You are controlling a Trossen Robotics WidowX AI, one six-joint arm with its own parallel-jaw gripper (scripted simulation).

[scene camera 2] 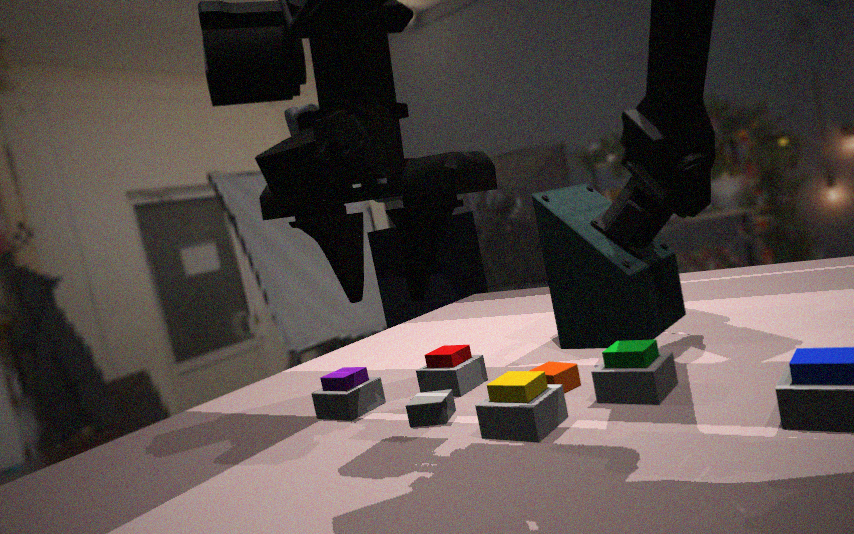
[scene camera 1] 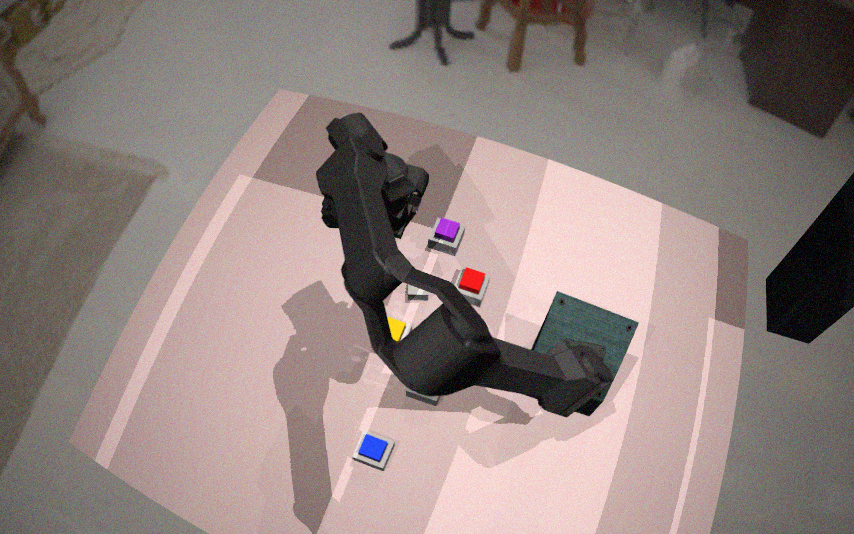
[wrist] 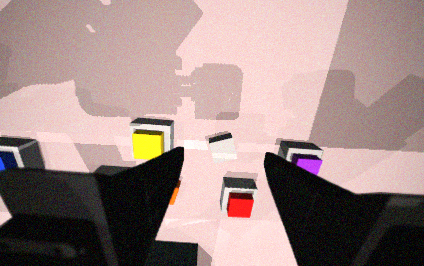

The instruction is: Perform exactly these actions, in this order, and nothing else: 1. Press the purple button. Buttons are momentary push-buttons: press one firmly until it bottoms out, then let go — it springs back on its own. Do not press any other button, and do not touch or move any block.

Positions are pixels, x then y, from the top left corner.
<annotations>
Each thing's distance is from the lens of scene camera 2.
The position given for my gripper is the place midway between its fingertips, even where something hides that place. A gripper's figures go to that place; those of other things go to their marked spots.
my gripper (scene camera 2: 386, 301): 0.48 m
grey block (scene camera 2: 430, 408): 0.52 m
orange block (scene camera 2: 567, 374): 0.55 m
red button (scene camera 2: 451, 355): 0.59 m
purple button (scene camera 2: 345, 378): 0.59 m
The marked spots on the red button and the grey block are 0.08 m apart.
</annotations>
